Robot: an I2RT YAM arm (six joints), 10 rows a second.
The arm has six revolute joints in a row. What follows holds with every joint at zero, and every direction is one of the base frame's. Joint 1 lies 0.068 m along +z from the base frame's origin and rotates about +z. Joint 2 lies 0.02 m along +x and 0.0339 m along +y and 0.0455 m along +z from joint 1 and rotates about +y. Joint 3 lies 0.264 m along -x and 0.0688 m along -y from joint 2 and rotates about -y. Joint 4 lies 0.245 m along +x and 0.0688 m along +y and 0.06 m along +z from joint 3 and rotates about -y. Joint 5 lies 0.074 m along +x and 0.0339 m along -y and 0.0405 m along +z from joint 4 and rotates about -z. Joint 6 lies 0.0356 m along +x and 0.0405 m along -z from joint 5 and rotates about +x. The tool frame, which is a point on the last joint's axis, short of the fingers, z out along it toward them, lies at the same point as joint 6; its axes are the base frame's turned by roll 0, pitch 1.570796 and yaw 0 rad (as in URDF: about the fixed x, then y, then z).
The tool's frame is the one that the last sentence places.
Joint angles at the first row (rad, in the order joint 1, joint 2, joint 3, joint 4, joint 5, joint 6):
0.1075, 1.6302, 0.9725, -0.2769, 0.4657, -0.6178
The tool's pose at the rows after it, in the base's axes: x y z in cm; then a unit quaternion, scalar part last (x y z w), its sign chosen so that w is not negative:
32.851, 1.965, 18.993, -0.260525, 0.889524, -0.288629, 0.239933
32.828, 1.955, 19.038, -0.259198, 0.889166, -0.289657, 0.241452
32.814, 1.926, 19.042, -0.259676, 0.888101, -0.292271, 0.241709
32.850, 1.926, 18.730, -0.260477, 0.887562, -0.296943, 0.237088
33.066, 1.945, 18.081, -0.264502, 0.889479, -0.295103, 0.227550
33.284, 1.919, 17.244, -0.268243, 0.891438, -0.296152, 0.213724
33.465, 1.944, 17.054, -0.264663, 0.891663, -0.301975, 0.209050
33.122, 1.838, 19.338, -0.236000, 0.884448, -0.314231, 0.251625
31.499, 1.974, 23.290, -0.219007, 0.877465, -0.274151, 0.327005
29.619, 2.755, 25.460, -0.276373, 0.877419, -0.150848, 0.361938
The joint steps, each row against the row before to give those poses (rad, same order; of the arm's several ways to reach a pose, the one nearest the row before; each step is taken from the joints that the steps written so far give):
0.0008, -0.0022, -0.0014, 0.0004, -0.0005, 0.0003
-0.0001, -0.0023, -0.0016, 0.0030, 0.0019, 0.0008
-0.0004, -0.0012, -0.0023, 0.0045, 0.0040, -0.0044
0.0009, 0.0083, -0.0038, 0.0065, 0.0110, -0.0034
-0.0002, 0.0234, 0.0026, 0.0002, -0.0007, -0.0015
-0.0008, 0.0289, 0.0019, 0.0000, 0.0067, -0.0023
0.0017, 0.0125, 0.0066, -0.0013, 0.0165, 0.0059
-0.0004, -0.0703, -0.0034, 0.0251, 0.0179, 0.0224
0.0000, -0.1458, -0.0080, -0.0151, -0.0985, 0.0386
0.0009, -0.0988, 0.0129, -0.1147, -0.2805, 0.0006

